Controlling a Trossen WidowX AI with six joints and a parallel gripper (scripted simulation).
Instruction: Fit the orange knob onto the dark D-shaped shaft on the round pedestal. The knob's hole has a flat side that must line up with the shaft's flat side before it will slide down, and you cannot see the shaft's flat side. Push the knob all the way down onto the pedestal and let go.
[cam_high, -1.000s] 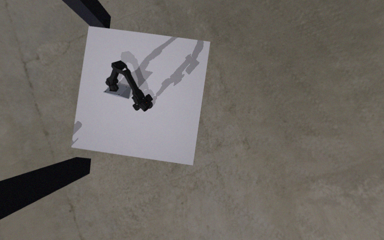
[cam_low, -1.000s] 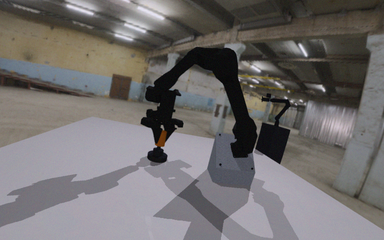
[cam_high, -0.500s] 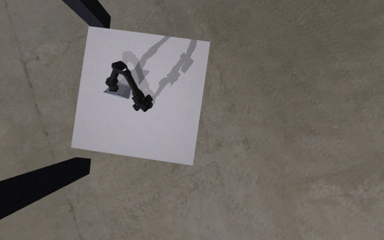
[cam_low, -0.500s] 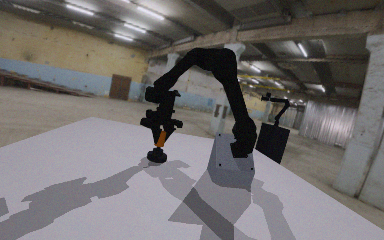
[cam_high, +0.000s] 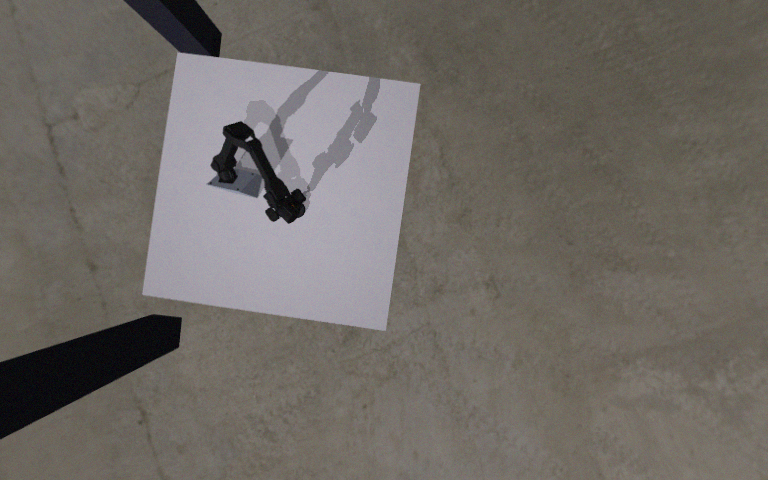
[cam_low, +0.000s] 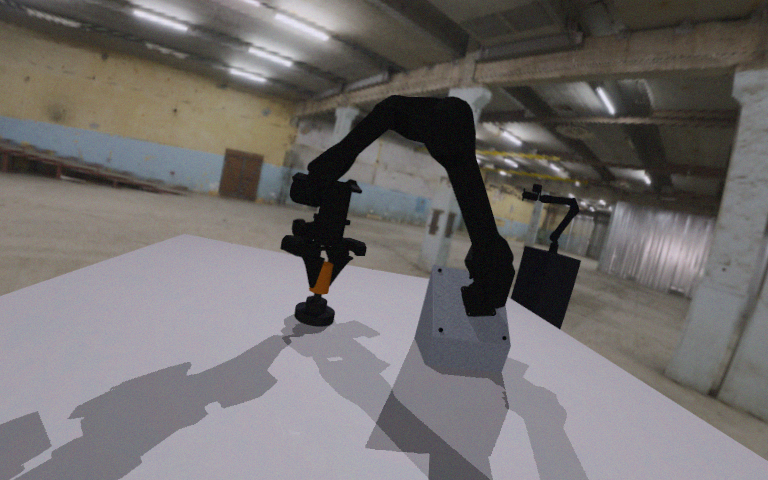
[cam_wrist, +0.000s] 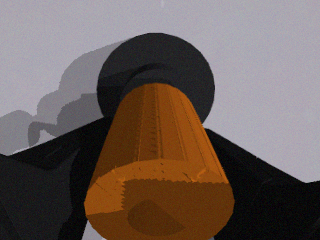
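Right now the orange knob is 20 mm above my gripper tip. From my gripper tip the other things lie so: dark round pedestal (40 mm below).
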